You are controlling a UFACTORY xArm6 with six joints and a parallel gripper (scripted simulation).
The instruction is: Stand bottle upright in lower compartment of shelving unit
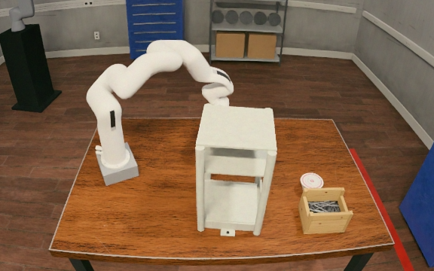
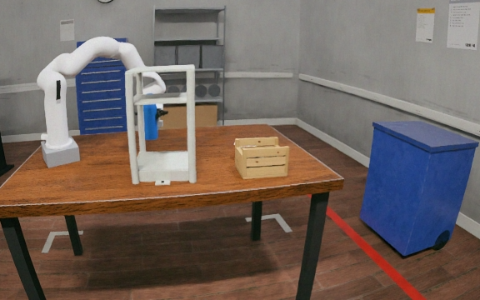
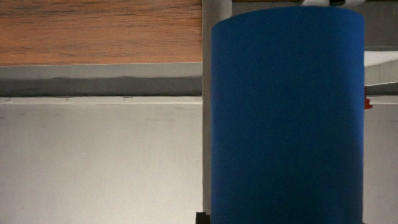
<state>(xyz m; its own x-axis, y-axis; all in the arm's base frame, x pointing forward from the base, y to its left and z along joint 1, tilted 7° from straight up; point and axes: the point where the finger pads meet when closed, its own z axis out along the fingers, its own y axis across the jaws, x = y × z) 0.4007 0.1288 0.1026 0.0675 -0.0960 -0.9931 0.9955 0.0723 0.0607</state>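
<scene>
Now: the shelving unit 90 mm ahead of my hand, 230 mm to the right of it and 30 mm above it. The rest, counted from my hand: white round disc (410 mm ahead, 90 mm to the right, 120 mm below); wooden crate (450 mm ahead, 240 mm to the right, 110 mm below); blue bottle (30 mm above).
</scene>
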